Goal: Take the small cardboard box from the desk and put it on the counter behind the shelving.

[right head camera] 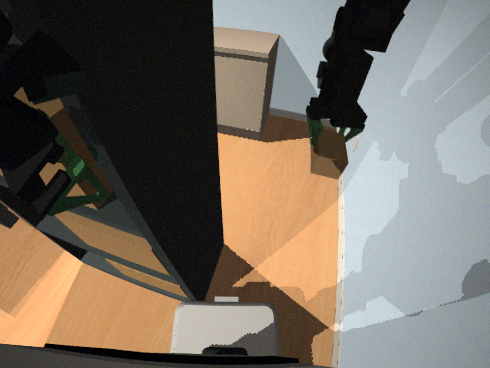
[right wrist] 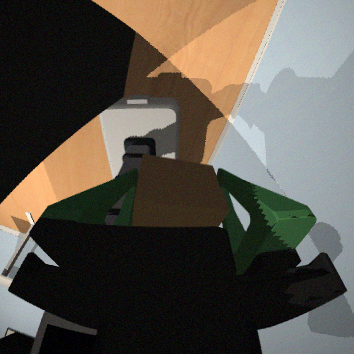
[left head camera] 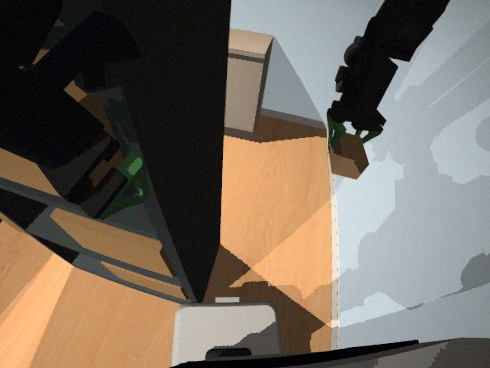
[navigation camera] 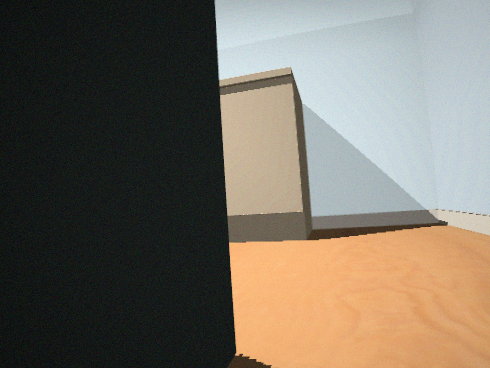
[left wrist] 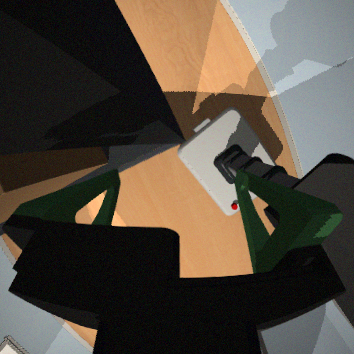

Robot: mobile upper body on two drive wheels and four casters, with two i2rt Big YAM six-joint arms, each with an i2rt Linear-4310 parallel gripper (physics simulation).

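Frame: origin at the left arm's base, x ahead, y left, z up, level; metres.
Seen in the pictures: left gripper, fingertip midpoint: [right head camera: 89, 177] [left head camera: 123, 176] [left wrist: 177, 175]; right gripper, fingertip midpoint: [right wrist: 177, 174].
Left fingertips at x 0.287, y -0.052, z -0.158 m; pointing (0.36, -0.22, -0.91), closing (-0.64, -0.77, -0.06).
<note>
A point is followed by its place in that frame.
The small brown cardboard box [left head camera: 352, 157] {x 0.399, y -0.438, z -0.210 m} [right head camera: 327, 157] {x 0.394, y -0.431, z -0.210 m} [right wrist: 177, 195] {x 0.479, y -0.458, z -0.217 m} is held between the green fingers of my right gripper [left head camera: 347, 142] {x 0.473, y -0.458, z -0.247 m} [right head camera: 329, 137] {x 0.473, y -0.458, z -0.247 m} [right wrist: 177, 174] {x 0.473, y -0.458, z -0.247 m}, which is shut on it, in the air near the wall. My left gripper [left wrist: 177, 175] {x 0.287, y -0.052, z -0.158 m} is open and empty; in both head views it overlaps the shelving [left head camera: 192, 125] {x 0.497, y -0.115, z -0.229 m} [right head camera: 170, 125] {x 0.493, y -0.115, z -0.221 m} [navigation camera: 110, 175] {x 0.536, y -0.126, z -1.165 m}, and I cannot tell whether they touch. The beige counter [left head camera: 245, 95] {x 1.871, y -0.370, z -0.886 m} [right head camera: 242, 95] {x 1.891, y -0.296, z -0.901 m} [navigation camera: 260, 150] {x 1.893, y -0.287, z -0.922 m} shows beyond the shelving's black side panel, which hides its left part. The desk does not show.
Larger cardboard boxes [left head camera: 110, 232] [right head camera: 105, 235] lie on the shelves at the left. The pale wall [left head camera: 425, 225] {x 0.416, y -0.951, z -0.545 m} [right head camera: 425, 225] {x 0.432, y -0.955, z -0.554 m} runs along the right. Wooden floor [left head camera: 275, 200] {x 1.147, y -0.635, z -1.410 m} [navigation camera: 360, 300] {x 0.946, y -0.435, z -1.410 m} lies between shelving and wall. My white base [left head camera: 220, 322] {x 0.223, y -0.188, z -1.150 m} [right head camera: 220, 322] {x 0.218, y -0.199, z -1.150 m} is beside the shelving's near corner.
</note>
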